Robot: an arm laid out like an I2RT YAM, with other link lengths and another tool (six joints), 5 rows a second.
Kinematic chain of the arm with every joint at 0, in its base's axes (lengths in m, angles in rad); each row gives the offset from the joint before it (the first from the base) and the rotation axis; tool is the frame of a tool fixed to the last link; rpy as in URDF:
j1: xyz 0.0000 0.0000 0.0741 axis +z
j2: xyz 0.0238 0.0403 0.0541 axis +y
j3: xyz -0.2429 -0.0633 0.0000 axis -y
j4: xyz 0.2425 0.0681 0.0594 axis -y
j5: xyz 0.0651 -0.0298 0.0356 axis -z
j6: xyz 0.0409 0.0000 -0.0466 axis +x
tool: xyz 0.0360 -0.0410 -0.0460 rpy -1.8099 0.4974 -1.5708
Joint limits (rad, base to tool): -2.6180..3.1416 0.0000..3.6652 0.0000..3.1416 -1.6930..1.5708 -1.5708..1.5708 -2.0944..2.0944
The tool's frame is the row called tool.
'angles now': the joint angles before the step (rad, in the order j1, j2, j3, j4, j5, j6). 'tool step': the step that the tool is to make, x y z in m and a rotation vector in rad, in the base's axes. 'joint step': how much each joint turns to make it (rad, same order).
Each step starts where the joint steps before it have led.
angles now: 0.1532 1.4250 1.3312 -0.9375 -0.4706 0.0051
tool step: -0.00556 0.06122 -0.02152 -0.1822 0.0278 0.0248
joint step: 0.2822 0.0996 0.0000 0.0679 0.2732 0.1465
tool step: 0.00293 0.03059 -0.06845 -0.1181 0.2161 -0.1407
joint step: 0.0779 0.2605 -0.0001 0.0436 0.0908 0.2003
